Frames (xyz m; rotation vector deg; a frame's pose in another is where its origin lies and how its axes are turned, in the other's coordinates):
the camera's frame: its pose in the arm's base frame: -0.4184 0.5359 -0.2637 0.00 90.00 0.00
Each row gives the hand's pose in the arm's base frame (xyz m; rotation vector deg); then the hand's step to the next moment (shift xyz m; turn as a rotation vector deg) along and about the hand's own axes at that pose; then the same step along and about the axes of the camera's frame.
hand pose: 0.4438 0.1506 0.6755 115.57 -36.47 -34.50
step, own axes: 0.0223 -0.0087 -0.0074 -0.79 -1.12 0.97
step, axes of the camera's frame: 0.0078 -0.0058 0.0231 1.30 0.42 -0.98
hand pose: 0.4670 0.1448 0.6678 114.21 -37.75 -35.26
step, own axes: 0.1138 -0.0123 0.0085 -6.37 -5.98 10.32
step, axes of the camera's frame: 0.0327 -0.0752 0.0803 8.91 0.53 -10.15
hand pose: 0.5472 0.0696 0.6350 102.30 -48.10 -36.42
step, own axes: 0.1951 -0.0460 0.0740 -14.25 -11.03 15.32
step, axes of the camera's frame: 0.0756 -0.1846 0.0767 15.08 5.07 -17.50
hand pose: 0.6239 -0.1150 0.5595 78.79 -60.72 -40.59
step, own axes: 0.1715 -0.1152 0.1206 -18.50 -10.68 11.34
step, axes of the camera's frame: 0.0956 -0.2184 -0.0194 15.04 10.61 -15.68
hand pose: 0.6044 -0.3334 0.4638 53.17 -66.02 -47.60
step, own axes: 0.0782 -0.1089 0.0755 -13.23 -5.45 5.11
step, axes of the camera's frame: 0.0598 -0.1262 -0.0645 9.19 8.95 -8.14
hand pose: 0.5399 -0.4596 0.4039 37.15 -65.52 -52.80
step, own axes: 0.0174 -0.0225 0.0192 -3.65 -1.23 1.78
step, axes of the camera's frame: 0.0045 -0.0258 -0.0221 2.19 2.61 -2.52
